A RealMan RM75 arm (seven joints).
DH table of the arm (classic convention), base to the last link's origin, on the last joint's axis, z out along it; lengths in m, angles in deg. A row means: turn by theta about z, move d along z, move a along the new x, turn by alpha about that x. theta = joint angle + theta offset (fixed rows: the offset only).
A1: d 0.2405, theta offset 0, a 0, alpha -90
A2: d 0, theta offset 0, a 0, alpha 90
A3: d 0.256, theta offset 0, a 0, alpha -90
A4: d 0, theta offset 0, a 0, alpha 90
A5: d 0.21, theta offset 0, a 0, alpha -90
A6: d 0, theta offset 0, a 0, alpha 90
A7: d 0.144, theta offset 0, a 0, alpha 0
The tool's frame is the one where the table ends.
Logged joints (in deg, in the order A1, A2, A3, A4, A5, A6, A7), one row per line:
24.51 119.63 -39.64 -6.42 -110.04 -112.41 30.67
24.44 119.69 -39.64 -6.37 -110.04 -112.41 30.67
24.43 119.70 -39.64 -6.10 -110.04 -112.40 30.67
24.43 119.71 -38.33 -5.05 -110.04 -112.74 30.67
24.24 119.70 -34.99 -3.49 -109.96 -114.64 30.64
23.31 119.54 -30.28 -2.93 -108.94 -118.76 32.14
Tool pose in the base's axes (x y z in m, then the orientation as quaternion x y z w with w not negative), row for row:
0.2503 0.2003 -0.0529 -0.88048 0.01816 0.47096 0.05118
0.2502 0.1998 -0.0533 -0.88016 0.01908 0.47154 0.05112
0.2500 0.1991 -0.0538 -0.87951 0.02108 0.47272 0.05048
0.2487 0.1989 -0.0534 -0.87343 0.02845 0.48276 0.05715
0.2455 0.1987 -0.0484 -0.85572 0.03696 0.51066 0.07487
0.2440 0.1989 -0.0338 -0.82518 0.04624 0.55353 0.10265
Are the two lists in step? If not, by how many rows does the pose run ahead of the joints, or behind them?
They are in step.
